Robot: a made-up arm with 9 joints.
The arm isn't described. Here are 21 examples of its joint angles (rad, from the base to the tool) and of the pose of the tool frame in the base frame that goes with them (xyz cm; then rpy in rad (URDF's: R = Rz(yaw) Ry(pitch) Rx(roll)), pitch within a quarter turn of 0, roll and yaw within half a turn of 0).
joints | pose
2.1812 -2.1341 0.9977 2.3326 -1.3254 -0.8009 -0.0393 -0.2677 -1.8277 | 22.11 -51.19 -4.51 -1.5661 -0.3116 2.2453
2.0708 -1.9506 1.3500 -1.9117 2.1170 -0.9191 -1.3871 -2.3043 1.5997 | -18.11 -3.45 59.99 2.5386 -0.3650 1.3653
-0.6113 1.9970 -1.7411 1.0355 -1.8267 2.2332 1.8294 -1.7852 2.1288 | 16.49 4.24 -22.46 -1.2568 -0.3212 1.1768
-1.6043 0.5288 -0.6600 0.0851 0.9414 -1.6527 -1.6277 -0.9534 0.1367 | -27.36 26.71 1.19 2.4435 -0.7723 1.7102
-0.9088 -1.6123 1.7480 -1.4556 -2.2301 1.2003 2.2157 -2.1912 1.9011 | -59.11 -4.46 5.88 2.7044 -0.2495 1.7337
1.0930 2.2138 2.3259 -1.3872 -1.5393 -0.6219 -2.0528 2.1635 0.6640 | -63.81 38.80 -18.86 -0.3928 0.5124 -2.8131
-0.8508 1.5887 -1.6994 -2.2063 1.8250 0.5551 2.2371 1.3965 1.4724 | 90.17 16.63 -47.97 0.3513 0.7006 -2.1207
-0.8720 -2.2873 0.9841 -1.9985 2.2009 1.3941 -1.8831 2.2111 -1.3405 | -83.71 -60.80 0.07 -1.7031 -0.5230 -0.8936
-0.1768 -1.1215 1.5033 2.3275 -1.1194 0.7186 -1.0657 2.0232 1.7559 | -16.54 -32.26 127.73 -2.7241 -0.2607 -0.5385
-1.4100 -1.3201 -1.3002 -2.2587 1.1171 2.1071 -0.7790 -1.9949 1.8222 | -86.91 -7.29 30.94 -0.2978 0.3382 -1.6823
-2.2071 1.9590 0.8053 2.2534 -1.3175 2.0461 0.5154 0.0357 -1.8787 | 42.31 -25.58 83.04 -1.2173 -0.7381 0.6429
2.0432 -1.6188 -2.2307 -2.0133 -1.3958 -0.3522 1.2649 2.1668 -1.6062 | -13.28 66.24 -18.82 1.6996 -0.8065 0.7541
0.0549 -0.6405 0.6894 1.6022 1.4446 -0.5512 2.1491 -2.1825 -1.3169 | 42.05 48.41 40.48 -1.3879 0.8868 2.4803
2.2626 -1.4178 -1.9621 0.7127 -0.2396 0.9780 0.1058 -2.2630 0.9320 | -35.06 8.91 23.57 -0.6948 0.2353 -1.3876
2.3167 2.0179 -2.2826 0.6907 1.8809 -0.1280 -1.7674 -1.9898 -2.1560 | -47.83 5.16 70.88 -2.9224 0.2294 -1.1587
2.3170 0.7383 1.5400 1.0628 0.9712 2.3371 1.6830 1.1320 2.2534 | -57.03 31.81 -26.62 0.1639 0.8175 0.7225
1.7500 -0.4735 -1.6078 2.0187 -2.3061 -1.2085 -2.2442 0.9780 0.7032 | -19.03 66.28 -15.85 -0.1926 0.2875 -2.7450
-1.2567 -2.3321 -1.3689 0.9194 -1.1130 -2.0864 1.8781 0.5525 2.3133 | 26.55 -2.63 20.07 2.6869 1.2028 -0.1798
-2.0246 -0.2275 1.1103 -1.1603 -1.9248 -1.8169 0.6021 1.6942 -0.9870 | -46.04 26.43 29.62 -2.5003 0.1255 -2.8676
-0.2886 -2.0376 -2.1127 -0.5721 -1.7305 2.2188 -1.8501 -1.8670 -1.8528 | -14.63 25.35 -17.00 -1.1203 0.0620 -0.7468
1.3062 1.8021 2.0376 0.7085 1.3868 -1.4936 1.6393 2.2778 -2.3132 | -46.16 19.45 41.71 -2.9624 0.3794 -1.8521
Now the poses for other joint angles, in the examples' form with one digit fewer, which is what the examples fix.
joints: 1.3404 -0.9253 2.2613 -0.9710 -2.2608 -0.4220 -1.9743 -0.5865 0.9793
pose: 11.1 -23.5 58.9 -2.309 0.257 -1.527
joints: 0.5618 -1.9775 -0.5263 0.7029 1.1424 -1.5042 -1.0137 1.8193 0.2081
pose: -11.3 -60.0 44.6 2.009 -0.594 -2.979
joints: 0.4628 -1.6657 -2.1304 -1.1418 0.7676 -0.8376 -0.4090 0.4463 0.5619
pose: 31.8 30.5 49.2 2.089 -1.124 0.217
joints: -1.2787 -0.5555 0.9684 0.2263 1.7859 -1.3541 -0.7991 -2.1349 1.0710
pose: 36.7 41.1 15.0 2.067 1.063 -1.292
